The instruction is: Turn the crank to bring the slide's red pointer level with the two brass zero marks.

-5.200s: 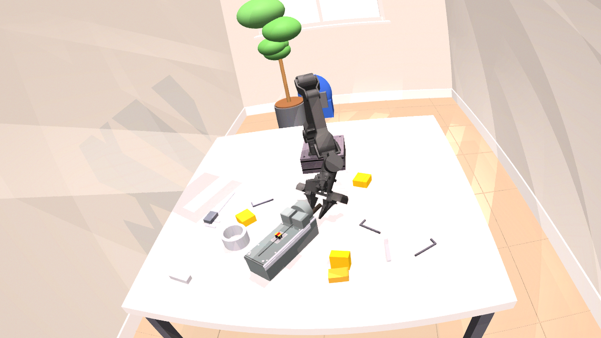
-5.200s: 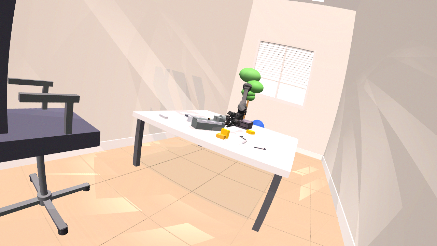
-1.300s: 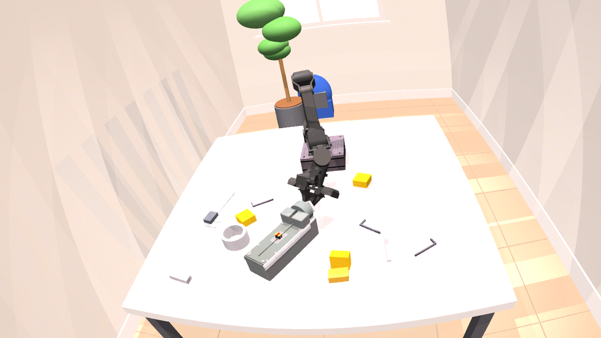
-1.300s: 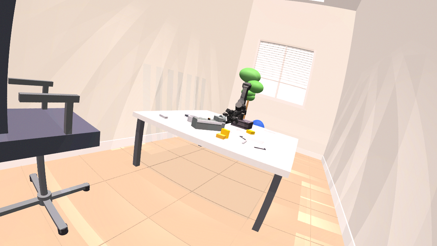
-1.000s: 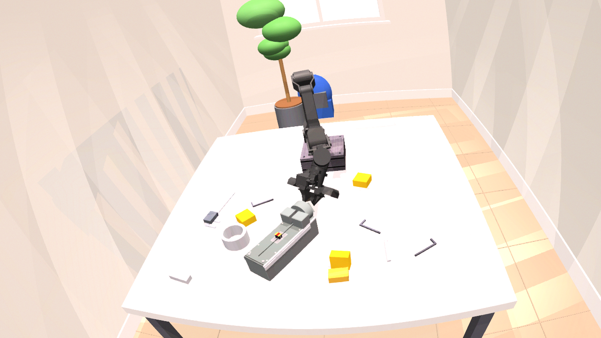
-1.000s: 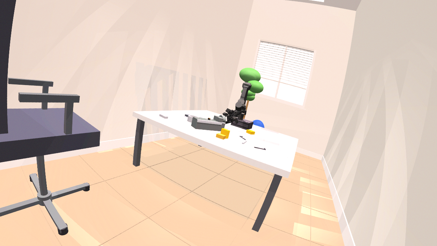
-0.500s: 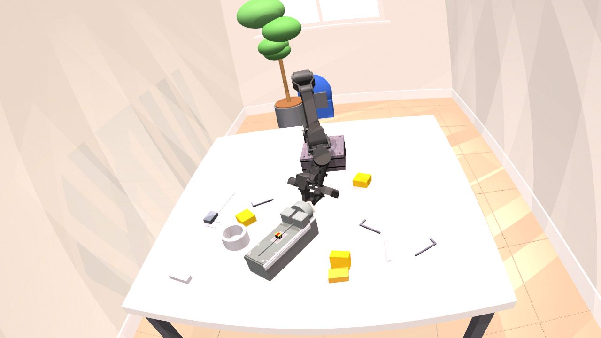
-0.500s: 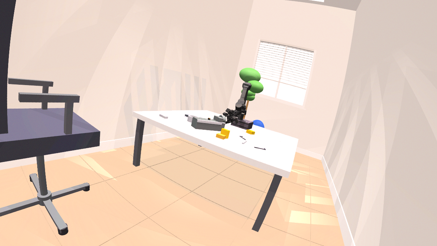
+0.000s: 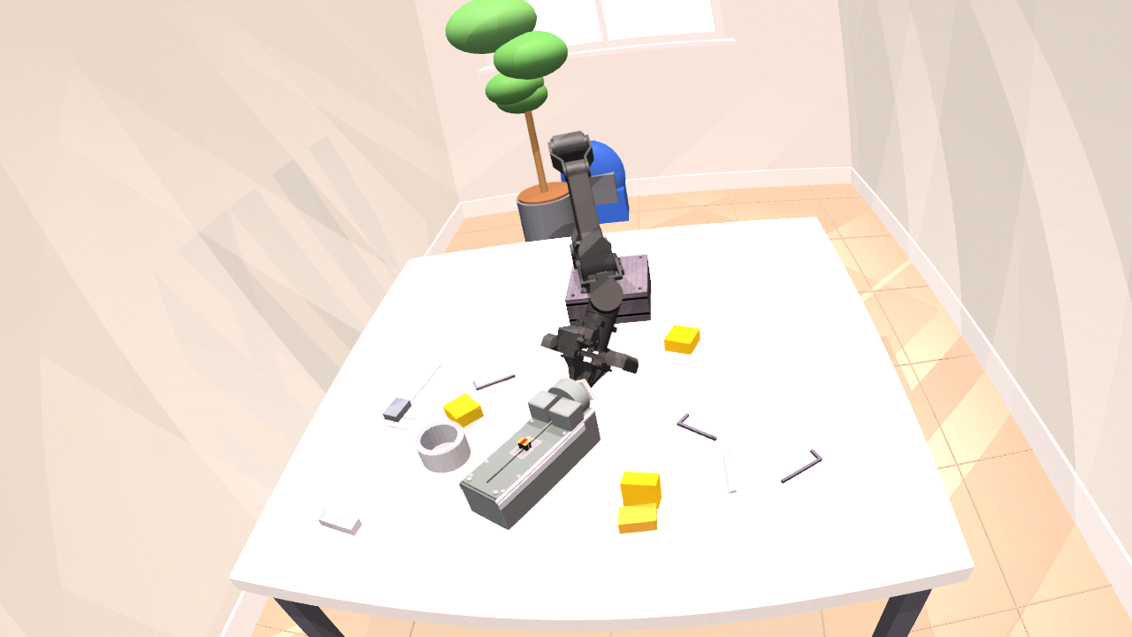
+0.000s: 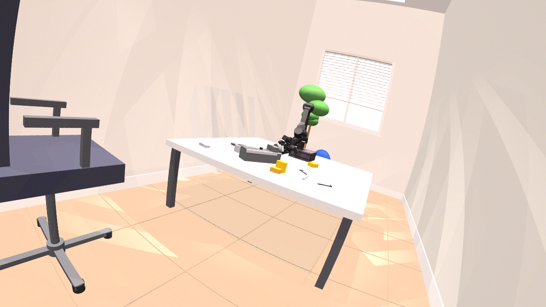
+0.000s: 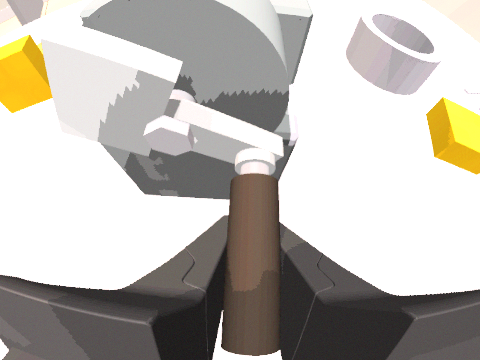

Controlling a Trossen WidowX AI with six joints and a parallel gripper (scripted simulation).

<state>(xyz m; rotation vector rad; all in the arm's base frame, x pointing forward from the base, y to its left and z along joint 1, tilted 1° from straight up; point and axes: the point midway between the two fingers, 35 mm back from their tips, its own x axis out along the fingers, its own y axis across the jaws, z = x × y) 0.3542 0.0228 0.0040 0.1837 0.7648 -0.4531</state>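
The brown crank handle is 30 mm above my gripper tip, 10 mm to the left of it and 10 mm behind it. Also, from my gripper tip: red pointer: 160 mm ahead, 50 mm to the right, 30 mm above.
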